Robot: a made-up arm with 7 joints.
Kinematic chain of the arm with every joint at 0, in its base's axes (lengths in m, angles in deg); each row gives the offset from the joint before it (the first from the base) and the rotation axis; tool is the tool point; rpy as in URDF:
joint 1: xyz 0 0 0.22 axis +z
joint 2: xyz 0 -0.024 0.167 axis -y
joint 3: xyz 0 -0.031 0.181 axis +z
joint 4: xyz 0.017 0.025 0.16 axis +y
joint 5: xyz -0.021 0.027 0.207 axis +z
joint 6: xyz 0 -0.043 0.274 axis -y
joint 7: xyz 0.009 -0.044 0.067 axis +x
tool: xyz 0 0 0 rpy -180 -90 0
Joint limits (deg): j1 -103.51..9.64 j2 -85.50..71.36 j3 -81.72..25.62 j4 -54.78..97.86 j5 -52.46..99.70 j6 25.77..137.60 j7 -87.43..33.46
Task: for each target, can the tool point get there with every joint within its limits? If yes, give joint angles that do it. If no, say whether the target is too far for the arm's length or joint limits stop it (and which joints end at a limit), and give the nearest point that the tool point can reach.
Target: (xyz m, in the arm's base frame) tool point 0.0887 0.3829 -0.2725
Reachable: no: joint limits stop it (at a limit: joint 1, joint 2, joint 3, joint 4, joint 5, joint 6) | nearest point 0.1946 0.2595 -0.0700 | short by 0.260 m
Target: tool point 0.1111 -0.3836 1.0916
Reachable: yes | joints -71.13 -37.94 -30.76 -22.95 79.91 100.98 -15.27
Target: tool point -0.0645 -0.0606 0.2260
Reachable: no: joint limits stop it (at a limit: joint 1, joint 2, joint 4, joint 5, joint 6) | nearest point -0.0935 -0.2267 -0.0357 | short by 0.311 m
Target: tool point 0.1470 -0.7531 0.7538
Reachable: yes | joints -72.99 -72.01 -15.02 -9.83 28.22 70.98 2.31
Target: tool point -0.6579 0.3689 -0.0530
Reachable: no: joint limits stop it (at a limit: joint 2, joint 4, joint 5) | nearest point -0.6076 0.3407 0.1056 | short by 0.169 m
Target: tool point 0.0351 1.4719 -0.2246
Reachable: no: too far | nearest point 0.0188 0.7893 0.2126 | short by 0.811 m
